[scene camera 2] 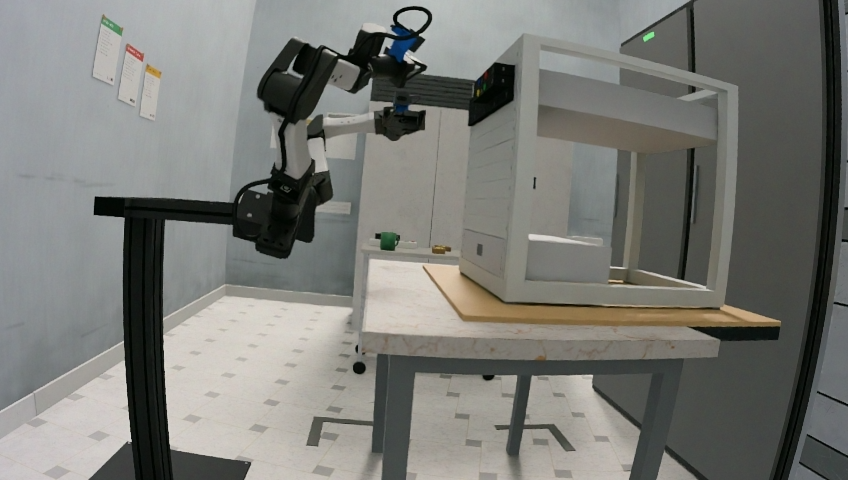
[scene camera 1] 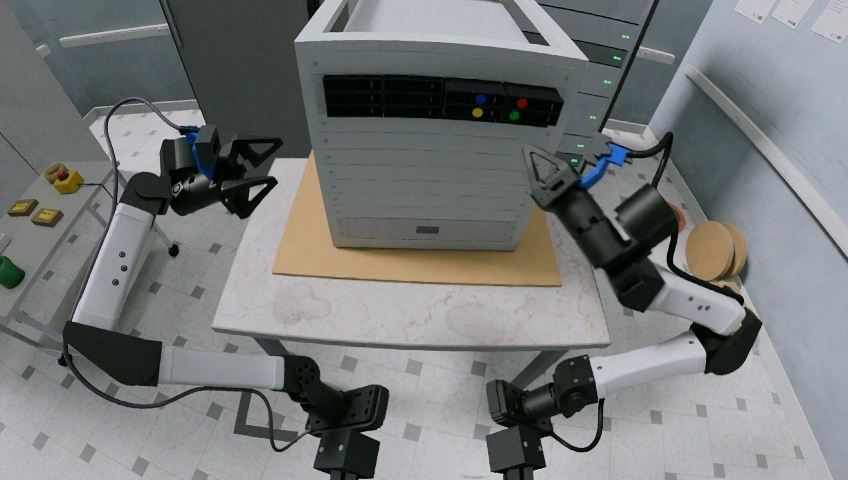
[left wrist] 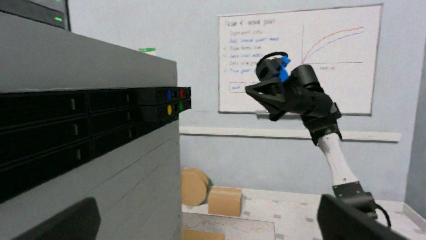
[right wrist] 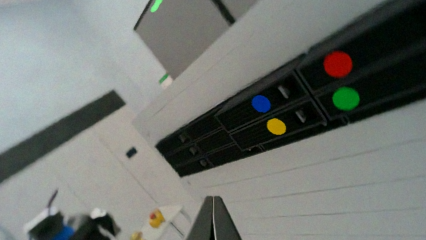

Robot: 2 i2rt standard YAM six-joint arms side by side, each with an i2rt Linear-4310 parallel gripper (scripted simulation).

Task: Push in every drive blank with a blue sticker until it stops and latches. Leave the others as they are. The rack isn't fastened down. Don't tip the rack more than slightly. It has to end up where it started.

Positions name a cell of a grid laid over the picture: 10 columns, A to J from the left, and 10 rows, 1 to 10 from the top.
Scene:
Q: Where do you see a red-sticker blank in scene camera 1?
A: G3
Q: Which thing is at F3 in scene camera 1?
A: A yellow-sticker blank.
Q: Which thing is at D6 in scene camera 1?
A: A tan board.

